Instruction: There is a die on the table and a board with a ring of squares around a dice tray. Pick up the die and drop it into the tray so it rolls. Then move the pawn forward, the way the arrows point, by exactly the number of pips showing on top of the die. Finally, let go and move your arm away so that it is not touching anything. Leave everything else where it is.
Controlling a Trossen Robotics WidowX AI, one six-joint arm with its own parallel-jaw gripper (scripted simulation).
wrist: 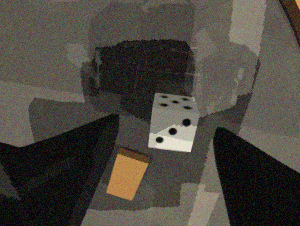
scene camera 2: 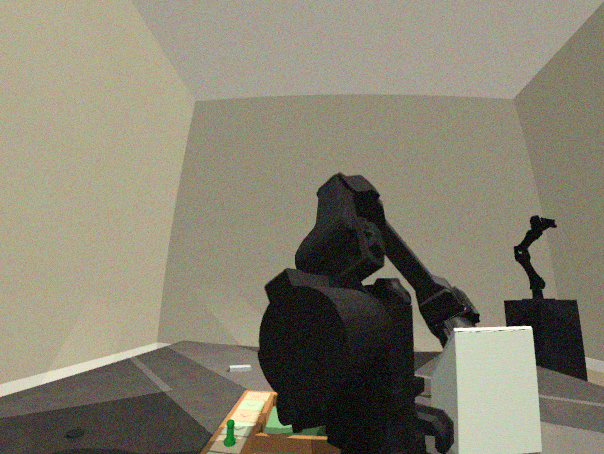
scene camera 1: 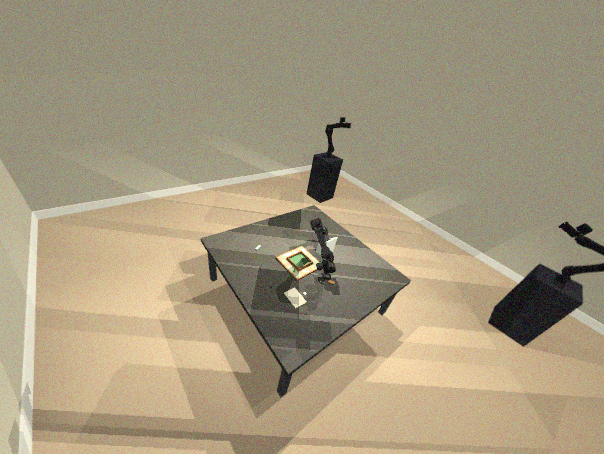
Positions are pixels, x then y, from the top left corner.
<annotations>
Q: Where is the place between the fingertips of my gripper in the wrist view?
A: At 167,128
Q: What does my gripper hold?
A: Nothing.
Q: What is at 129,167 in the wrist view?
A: A small orange block.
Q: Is my gripper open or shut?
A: Open.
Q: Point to a white die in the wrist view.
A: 174,118
</annotations>
